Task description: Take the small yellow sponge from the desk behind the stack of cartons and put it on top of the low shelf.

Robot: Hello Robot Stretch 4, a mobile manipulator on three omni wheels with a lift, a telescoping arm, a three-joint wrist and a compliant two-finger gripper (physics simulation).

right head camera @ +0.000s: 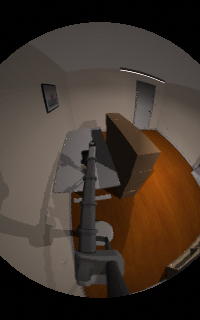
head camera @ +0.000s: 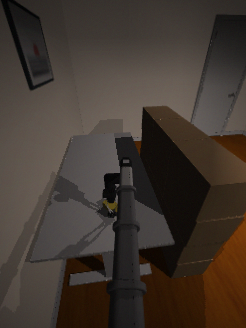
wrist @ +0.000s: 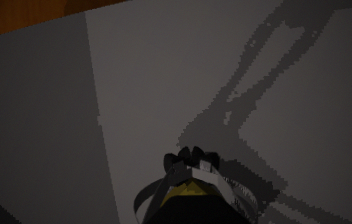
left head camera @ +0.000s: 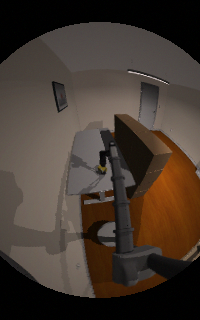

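Seen in the pictures: gripper, fingertip midpoint: (head camera: 112, 216) (wrist: 191, 159) (left head camera: 103, 173); robot's base, link origin: (right head camera: 99, 232) (left head camera: 111, 233).
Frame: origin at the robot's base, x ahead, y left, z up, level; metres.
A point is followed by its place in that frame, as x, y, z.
My gripper (head camera: 111, 214) @(0.696, 0.087, 0.696) (left head camera: 102, 173) @(0.696, 0.087, 0.696) (wrist: 191, 159) @(0.696, 0.087, 0.696) points down low over the desk (head camera: 85, 155) @(1.442, 0.423, 0.692) (left head camera: 84, 145) @(1.309, 0.392, 0.692) (right head camera: 75, 142) @(1.380, 0.383, 0.693) (wrist: 145, 60) @(0.576, 0.037, 0.692), its fingertips close together. The yellow sponge (head camera: 110, 204) @(0.758, 0.102, 0.739) (left head camera: 102, 168) @(0.743, 0.093, 0.739) (wrist: 191, 189) @(0.717, 0.086, 0.739) shows between the bowed fingers, just behind the tips, and is partly hidden by them; it appears held there. How far it stands off the desk is hard to tell. The stack of cartons (head camera: 175, 175) @(0.906, -0.337, 0.862) (left head camera: 135, 150) @(0.907, -0.337, 0.856) (right head camera: 127, 150) @(0.778, -0.354, 0.955) stands to the right of the desk. A low wooden shelf (right head camera: 174, 271) shows in part at the lower right of the right head view.
The telescoping arm (head camera: 126, 250) @(0.290, -0.001, 1.118) (left head camera: 120, 200) @(0.220, 0.005, 1.131) (right head camera: 88, 200) @(0.223, -0.008, 1.130) reaches over the desk, close to the left side of the cartons. A wall with a framed picture (head camera: 35, 50) @(1.434, 0.645, 1.580) runs along the left. A door (head camera: 217, 75) @(3.416, -1.731, 1.239) is at the back right.
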